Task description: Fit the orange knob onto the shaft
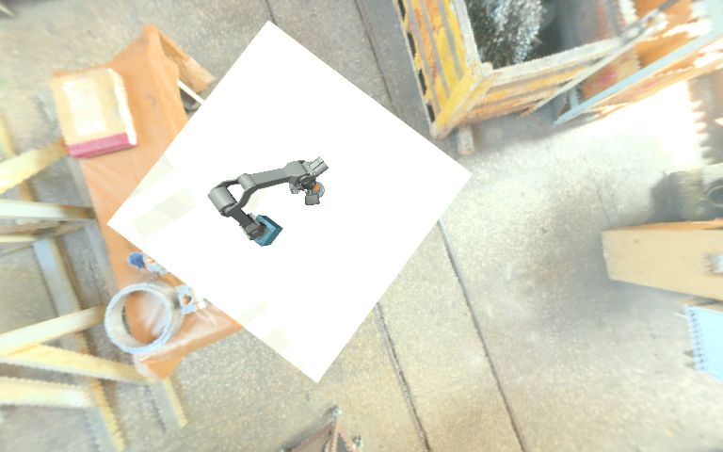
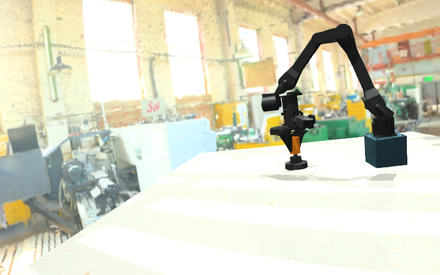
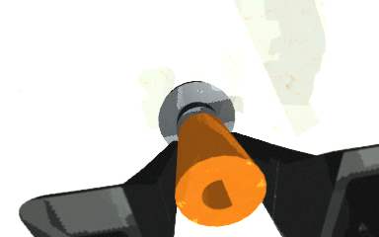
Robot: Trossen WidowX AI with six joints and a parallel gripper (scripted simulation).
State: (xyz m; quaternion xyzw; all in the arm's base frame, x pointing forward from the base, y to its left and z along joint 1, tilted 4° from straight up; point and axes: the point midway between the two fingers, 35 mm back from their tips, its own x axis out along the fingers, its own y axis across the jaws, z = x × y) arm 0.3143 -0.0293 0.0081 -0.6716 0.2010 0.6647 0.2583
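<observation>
The round pedestal is 3 cm below my gripper tip. From my gripper tip the other things lie so: orange knob 2 cm above.
</observation>
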